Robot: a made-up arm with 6 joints.
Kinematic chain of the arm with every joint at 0, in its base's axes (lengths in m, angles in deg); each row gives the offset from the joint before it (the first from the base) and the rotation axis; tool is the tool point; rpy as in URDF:
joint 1: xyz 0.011 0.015 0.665 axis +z
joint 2: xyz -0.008 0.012 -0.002 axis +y
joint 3: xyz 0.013 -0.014 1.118 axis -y
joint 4: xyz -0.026 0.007 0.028 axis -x
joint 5: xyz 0.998 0 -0.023 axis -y
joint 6: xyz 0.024 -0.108 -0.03 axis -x
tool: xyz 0.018 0.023 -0.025 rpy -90 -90 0
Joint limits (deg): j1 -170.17..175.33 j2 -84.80..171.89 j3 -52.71..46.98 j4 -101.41..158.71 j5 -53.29..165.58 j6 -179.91..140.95
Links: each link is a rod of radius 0.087 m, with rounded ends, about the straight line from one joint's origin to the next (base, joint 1, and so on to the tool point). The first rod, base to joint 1, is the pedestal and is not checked.
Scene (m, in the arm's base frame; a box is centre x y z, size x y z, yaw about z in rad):
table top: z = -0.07
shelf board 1: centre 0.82 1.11 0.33 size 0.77 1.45 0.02 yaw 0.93
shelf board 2: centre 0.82 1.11 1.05 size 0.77 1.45 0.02 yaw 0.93
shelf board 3: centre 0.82 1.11 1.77 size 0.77 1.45 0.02 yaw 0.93
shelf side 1: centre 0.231 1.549 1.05 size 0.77 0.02 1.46 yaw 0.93
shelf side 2: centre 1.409 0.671 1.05 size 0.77 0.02 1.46 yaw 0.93
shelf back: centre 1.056 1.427 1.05 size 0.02 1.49 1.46 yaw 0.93
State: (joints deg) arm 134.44 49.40 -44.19 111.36 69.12 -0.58
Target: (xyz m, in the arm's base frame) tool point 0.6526 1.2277 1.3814
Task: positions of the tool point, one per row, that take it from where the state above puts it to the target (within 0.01 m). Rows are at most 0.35 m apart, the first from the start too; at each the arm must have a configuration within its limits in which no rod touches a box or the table.
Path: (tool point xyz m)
1: -0.5107 0.8080 0.5534
2: -0.3194 0.9103 0.7777
3: -0.1037 0.9151 0.9983
4: 0.0903 0.8213 1.2033
5: 0.2207 0.6487 1.3815
6: 0.3453 0.8533 1.4305
7: 0.4909 1.0499 1.4303
8: 0.6526 1.2277 1.3813

